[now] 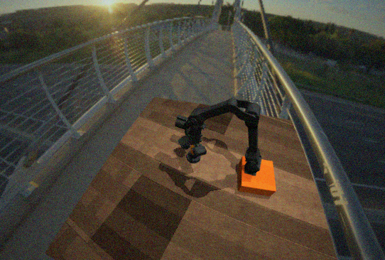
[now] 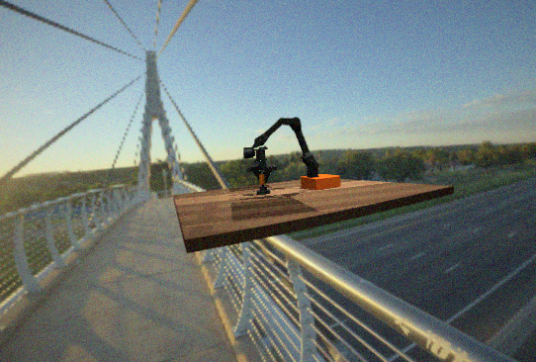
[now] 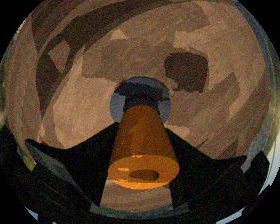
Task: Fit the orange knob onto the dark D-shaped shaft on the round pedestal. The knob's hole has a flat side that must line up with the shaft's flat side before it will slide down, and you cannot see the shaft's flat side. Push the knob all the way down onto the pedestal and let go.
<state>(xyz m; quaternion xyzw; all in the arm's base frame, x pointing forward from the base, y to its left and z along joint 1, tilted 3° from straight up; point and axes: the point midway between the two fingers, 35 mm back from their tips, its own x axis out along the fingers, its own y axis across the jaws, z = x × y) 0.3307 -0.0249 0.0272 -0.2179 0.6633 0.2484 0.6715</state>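
The dark round pedestal lies 40 mm below my gripper tip. Round my gripper tip: orange knob 20 mm above.
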